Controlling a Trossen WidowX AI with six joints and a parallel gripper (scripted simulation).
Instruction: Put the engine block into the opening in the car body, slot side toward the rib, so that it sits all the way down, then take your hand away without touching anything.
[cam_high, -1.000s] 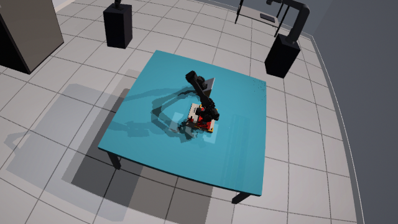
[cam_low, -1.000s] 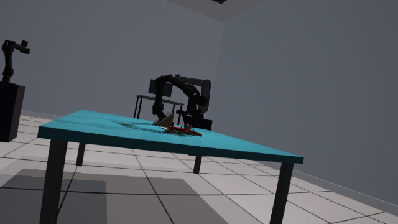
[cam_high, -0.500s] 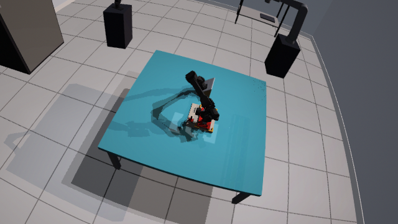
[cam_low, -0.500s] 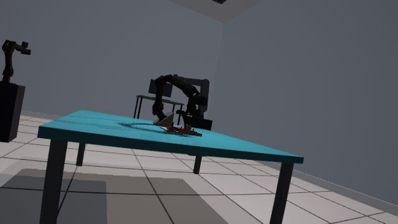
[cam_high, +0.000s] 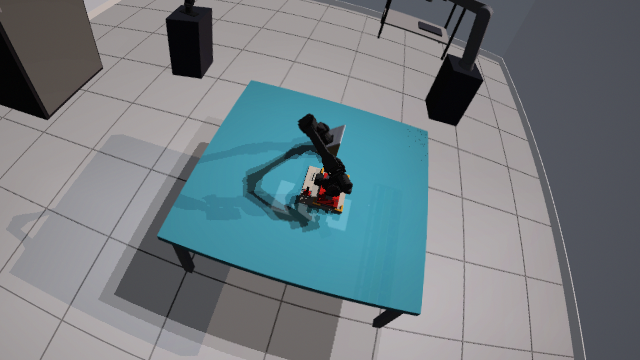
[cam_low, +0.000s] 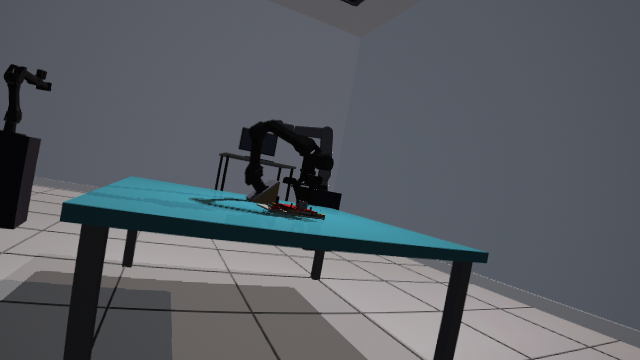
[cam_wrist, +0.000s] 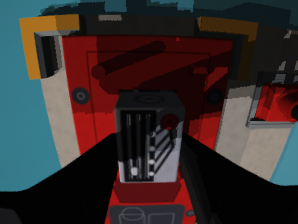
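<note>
Right now my gripper tip is 10 mm above the engine block.
</note>
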